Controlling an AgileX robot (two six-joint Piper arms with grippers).
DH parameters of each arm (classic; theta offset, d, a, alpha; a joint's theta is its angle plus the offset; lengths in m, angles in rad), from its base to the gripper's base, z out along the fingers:
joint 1: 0 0.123 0 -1.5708
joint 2: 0.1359 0 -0.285 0
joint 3: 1.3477 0 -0.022 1.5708
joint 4: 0 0.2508 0 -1.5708
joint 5: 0 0 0.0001 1.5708
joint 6: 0 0.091 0 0
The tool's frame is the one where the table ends.
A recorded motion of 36 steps. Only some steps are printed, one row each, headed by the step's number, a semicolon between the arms.
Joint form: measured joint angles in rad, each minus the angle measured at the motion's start. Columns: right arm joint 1, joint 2, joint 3, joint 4, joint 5, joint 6; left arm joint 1, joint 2, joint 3, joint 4, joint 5, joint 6.
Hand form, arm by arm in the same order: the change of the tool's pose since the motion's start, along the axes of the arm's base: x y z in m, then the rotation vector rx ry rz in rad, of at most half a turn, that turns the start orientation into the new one. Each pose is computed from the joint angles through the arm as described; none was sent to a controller.
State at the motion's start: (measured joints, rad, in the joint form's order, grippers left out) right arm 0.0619 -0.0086 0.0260 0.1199 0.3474 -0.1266; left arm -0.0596 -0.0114 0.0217 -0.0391 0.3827 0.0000
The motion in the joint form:
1: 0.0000 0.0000 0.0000 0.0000 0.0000 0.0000; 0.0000 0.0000 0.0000 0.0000 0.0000 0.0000
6: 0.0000 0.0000 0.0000 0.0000 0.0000 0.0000; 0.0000 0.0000 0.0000 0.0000 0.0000 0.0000
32: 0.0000 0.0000 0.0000 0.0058 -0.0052 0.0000; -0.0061 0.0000 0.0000 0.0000 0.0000 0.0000
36: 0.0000 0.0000 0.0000 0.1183 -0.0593 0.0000; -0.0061 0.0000 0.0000 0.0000 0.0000 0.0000
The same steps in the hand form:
1: 0.0000 0.0000 0.0000 0.0000 0.0000 0.0000; 0.0000 0.0000 0.0000 0.0000 0.0000 0.0000
6: 0.0000 0.0000 0.0000 0.0000 0.0000 0.0000; 0.0000 0.0000 0.0000 0.0000 0.0000 0.0000
32: 0.0001 0.0001 0.0005 0.0061 -0.0048 -0.0002; 0.0000 -0.0003 0.0000 0.0000 0.0000 -0.0061
36: 0.0011 0.0025 0.0057 0.1221 -0.0509 -0.0023; 0.0000 -0.0003 0.0000 0.0000 0.0000 -0.0061

